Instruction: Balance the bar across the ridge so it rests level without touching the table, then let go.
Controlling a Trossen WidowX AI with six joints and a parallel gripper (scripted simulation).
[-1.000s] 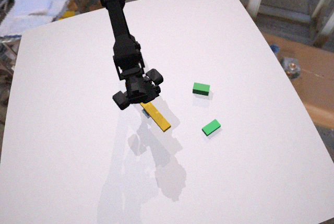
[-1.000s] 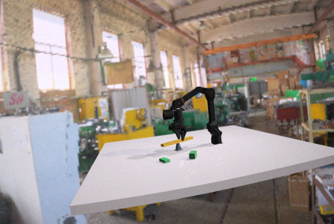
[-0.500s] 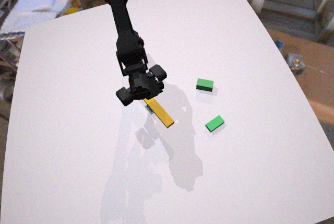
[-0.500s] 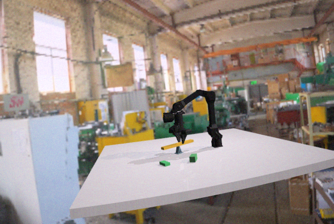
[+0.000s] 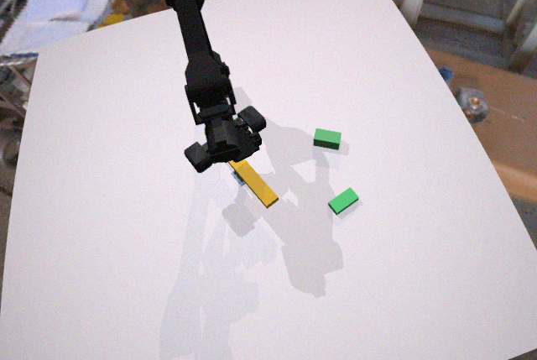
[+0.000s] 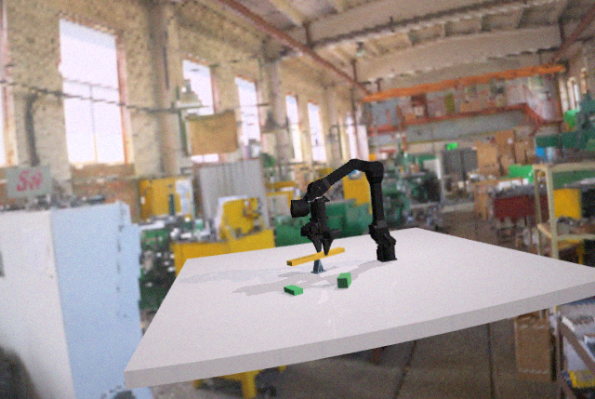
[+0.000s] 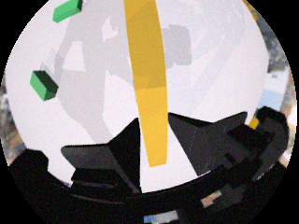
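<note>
Right now my gripper tip is 30 mm short of the yellow bar and 10 mm to the right of it.
</note>
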